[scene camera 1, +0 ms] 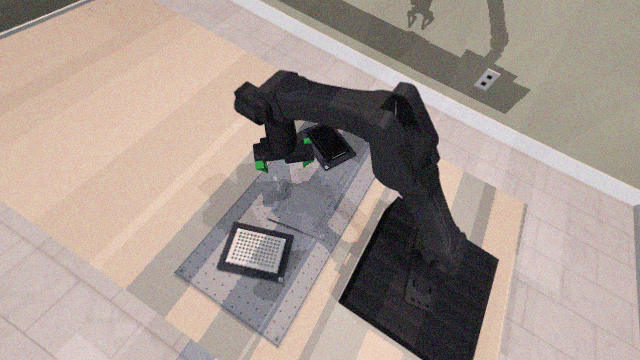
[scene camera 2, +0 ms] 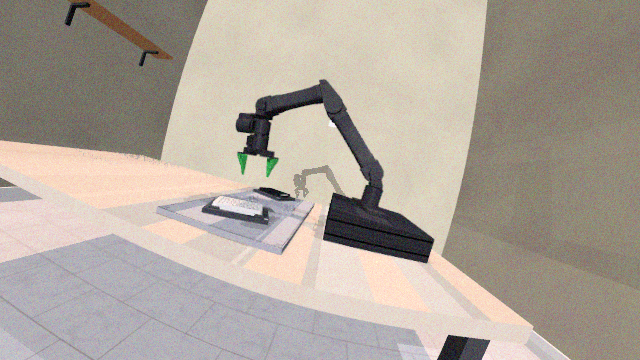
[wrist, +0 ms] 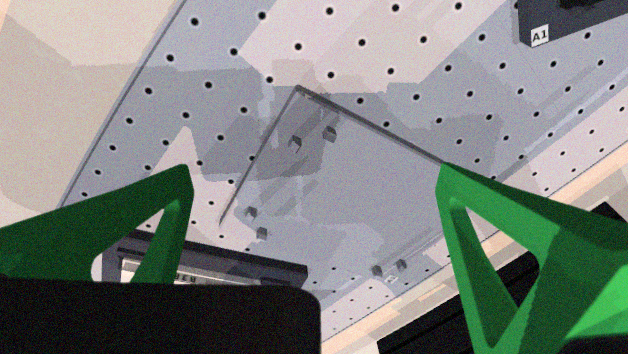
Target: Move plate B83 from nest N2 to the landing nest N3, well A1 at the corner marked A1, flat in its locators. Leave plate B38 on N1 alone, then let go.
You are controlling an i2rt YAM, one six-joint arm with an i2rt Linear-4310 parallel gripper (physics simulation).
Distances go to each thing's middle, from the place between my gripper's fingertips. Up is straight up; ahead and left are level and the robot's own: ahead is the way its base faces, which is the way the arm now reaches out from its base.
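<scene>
My hand is 190 mm to the left of the black grid plate (scene camera 1: 327, 141), 70 mm past it and 70 mm above it. As for the white well plate (scene camera 1: 250, 249), it lies 210 mm to the left of my hand, 10 mm behind it and 70 mm below it.
</scene>
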